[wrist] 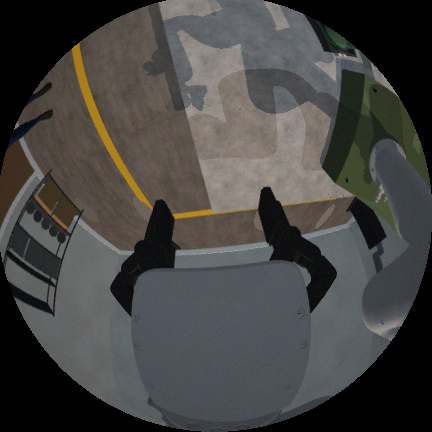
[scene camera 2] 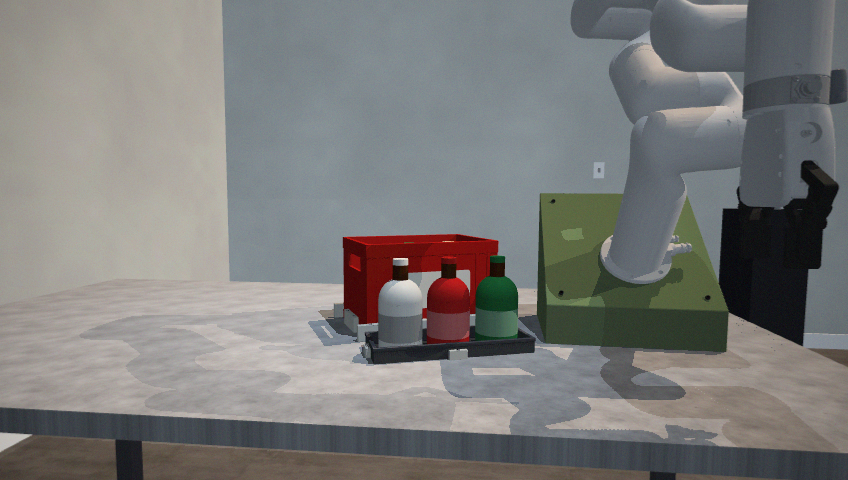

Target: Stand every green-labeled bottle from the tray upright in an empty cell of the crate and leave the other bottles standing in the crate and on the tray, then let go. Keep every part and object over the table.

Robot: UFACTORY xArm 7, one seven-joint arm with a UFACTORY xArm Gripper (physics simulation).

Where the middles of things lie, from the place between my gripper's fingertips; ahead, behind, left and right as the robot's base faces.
Now: the red bottle (scene camera 2: 448, 299) 34 cm ahead of my hand, 31 cm to the right of it and 11 cm below it. Round my hand: white bottle (scene camera 2: 400, 317): 42 cm ahead, 28 cm to the right, 11 cm below.
